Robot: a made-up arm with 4 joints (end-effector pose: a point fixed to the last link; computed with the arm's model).
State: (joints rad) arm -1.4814 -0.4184 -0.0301 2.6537
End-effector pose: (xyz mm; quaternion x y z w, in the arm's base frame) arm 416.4 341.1 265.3 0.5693 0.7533 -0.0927 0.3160
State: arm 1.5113 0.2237 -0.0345 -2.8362
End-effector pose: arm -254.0 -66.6 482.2 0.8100 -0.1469 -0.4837 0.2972
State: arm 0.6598 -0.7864 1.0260 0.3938
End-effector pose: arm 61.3 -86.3 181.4 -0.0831 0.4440 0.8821 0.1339
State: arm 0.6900 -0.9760 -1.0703 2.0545
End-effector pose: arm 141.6 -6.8 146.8 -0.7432 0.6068 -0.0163 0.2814
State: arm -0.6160 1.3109 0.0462 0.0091
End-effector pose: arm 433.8 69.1 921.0 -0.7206 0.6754 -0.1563 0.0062
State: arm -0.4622 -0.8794 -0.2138 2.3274
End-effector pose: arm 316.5 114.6 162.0 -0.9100 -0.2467 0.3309 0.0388
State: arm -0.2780 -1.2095 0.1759 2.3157
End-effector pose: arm 244.6 207.5 137.7 -0.8064 -0.3199 0.4587 0.1923
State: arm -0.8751 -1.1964 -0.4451 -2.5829
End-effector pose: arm 172.0 273.3 187.7 -0.7104 -0.6661 -0.2260 0.0231
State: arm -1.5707 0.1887 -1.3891 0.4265
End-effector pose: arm 579.5 391.4 435.4 -0.8571 -0.1896 0.3246 0.3522
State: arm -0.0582 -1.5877 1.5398 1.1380
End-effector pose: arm 200.0 312.6 134.0 0.2948 0.3929 -0.8654 0.0993
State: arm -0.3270 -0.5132 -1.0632 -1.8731
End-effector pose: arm 315.1 22.3 216.4 0.4848 0.4273 0.4678 0.6030
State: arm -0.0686 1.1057 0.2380 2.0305
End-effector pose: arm 412.7 -128.2 845.1 0.6065 -0.2742 -0.2691 0.6961
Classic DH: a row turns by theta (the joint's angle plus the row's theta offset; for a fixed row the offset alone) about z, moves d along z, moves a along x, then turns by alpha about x. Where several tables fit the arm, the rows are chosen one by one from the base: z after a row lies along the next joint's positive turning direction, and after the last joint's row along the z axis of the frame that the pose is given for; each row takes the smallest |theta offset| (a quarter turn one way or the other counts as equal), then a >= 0, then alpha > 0; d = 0 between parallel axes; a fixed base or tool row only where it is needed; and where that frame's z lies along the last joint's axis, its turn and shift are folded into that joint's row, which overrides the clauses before.
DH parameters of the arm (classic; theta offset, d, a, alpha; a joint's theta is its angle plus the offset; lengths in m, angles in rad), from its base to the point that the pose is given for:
base (fixed): 1.007 0 0.2059 3.1416
joint 1: -0.6898 -0.5863 -0.031 1.7198
joint 2: 1.552 -0.2353 0.1521 1.6954
joint 3: 1.4206 -0.3934 0.032 -1.5708
joint 4: -0.0283 -0.0208 0.0341 2.1617
tool (fixed): -0.8357 -0.0409 0 0

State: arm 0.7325 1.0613 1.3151 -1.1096
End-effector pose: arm 110.5 -175.7 838.6 -0.5644 -0.7452 0.3272 0.1380
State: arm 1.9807 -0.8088 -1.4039 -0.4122
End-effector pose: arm -52.6 105.1 110.3 0.3556 0.2464 -0.5285 0.7304
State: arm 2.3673 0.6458 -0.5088 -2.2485
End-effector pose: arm -314.4 293.5 620.8 0.6218 -0.0794 -0.7080 0.3252
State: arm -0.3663 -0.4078 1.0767 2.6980
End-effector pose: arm 388.1 -25.4 256.9 0.5340 0.5535 -0.6071 0.1999
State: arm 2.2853 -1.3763 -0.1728 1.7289
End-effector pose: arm 77.7 50.7 123.7 -0.2448 0.6916 -0.1638 0.6596
